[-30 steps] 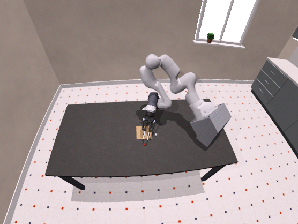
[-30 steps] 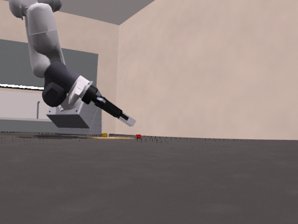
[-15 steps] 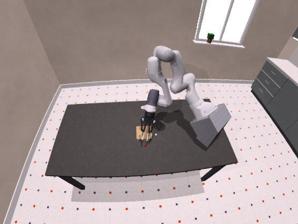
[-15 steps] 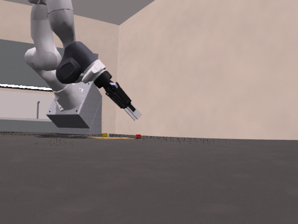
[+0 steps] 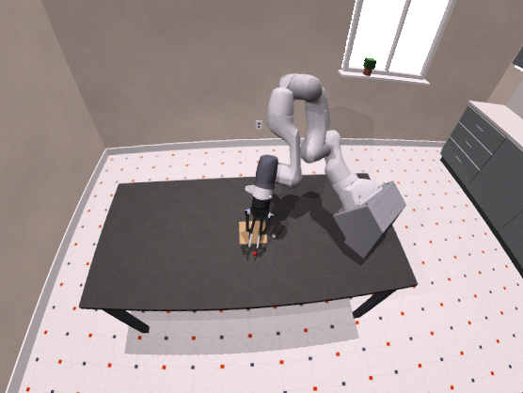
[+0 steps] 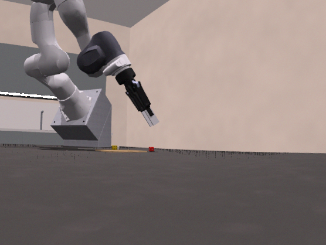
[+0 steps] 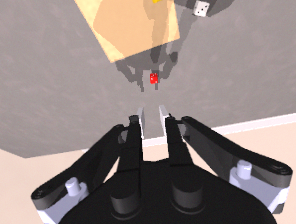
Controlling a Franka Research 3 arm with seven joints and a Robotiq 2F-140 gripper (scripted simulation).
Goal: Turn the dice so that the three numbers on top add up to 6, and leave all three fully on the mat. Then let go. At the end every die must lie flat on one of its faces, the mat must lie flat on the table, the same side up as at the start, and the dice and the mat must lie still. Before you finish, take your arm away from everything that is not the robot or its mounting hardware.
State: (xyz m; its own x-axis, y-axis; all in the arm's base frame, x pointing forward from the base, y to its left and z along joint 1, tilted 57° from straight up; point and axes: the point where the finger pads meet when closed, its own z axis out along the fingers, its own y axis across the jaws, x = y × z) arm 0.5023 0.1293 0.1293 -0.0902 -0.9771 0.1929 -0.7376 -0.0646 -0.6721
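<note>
Right now the red die is 1 cm to the left of my hand and 12 cm below it. The rest, counted from my hand: tan mat: 4 cm behind, 12 cm to the right, 13 cm below; then yellow die: 8 cm behind, 11 cm to the right, 12 cm below; then white die: 13 cm behind, 5 cm to the right, 12 cm below.
</note>
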